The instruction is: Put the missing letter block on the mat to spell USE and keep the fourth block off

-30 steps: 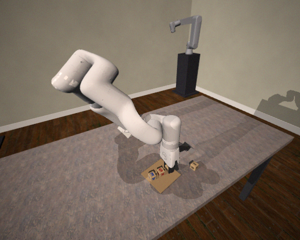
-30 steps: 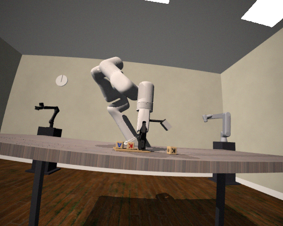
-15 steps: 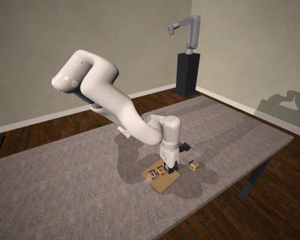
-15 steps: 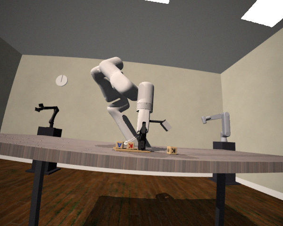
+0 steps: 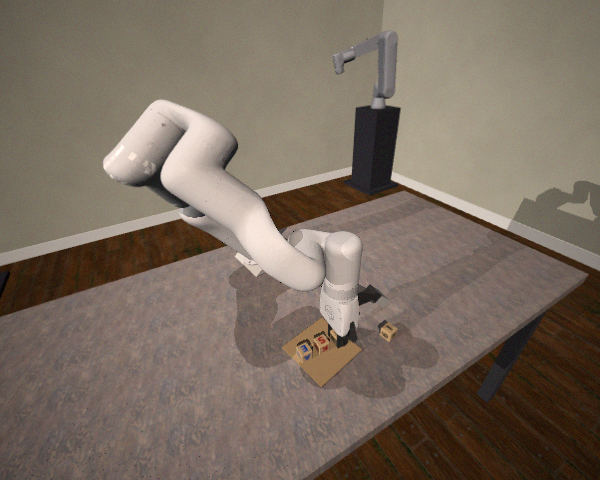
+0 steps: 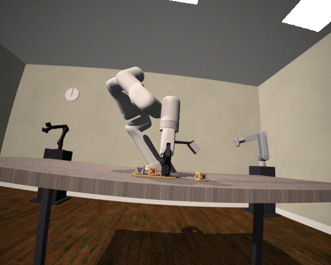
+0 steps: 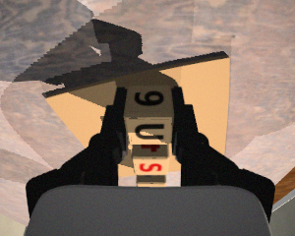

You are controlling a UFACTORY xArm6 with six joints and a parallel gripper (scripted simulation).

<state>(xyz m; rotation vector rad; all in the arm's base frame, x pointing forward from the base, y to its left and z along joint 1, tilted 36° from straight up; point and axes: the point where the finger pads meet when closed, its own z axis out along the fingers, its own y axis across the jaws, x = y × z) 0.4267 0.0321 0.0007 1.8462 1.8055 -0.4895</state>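
Now: the block 10 mm below my hand. From my hand the other things lie so: tan mat (50 mm to the right, 20 mm below).
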